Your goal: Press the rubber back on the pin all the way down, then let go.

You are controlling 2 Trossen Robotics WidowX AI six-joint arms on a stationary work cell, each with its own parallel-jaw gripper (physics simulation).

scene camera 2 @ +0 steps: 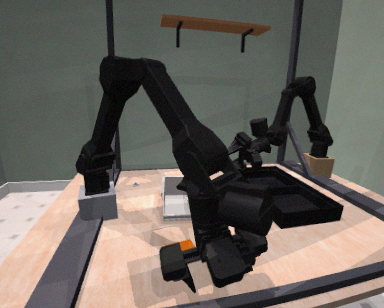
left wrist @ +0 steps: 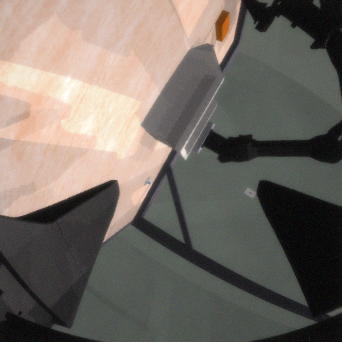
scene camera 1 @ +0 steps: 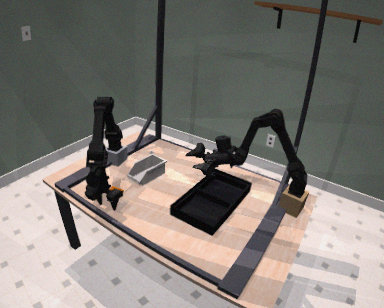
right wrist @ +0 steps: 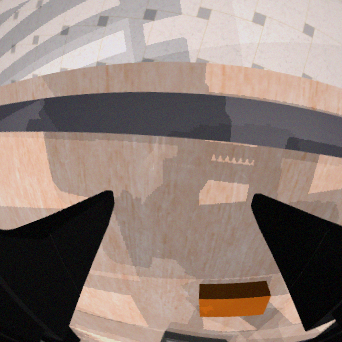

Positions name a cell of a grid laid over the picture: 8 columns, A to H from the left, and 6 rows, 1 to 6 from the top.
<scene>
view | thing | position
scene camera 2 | my left gripper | E4
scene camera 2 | my right gripper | E6
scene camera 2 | black two-compartment tray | G4
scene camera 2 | grey bin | D5
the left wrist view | my left gripper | E4
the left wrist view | dark frame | E3
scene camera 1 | dark frame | E6
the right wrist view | my right gripper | E4
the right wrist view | orange block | F6
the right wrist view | dark frame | E3
</scene>
